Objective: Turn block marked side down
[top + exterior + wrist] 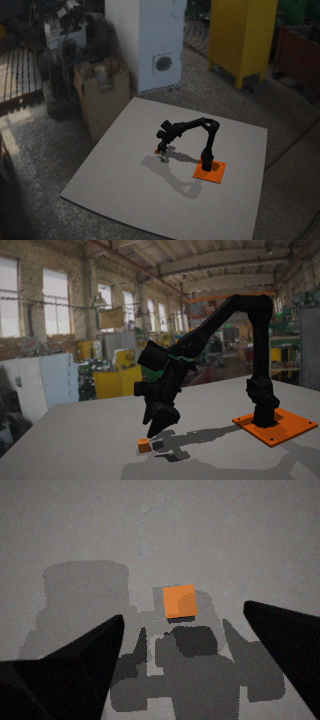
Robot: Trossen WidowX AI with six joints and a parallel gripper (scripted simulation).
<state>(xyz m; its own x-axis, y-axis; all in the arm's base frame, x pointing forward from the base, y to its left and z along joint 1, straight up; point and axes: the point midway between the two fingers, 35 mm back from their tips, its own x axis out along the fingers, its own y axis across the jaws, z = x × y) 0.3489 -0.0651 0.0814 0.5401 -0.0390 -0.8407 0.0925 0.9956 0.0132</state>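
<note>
Now: the orange block 1 cm ahead of my gripper tip and 5 cm below it.
</note>
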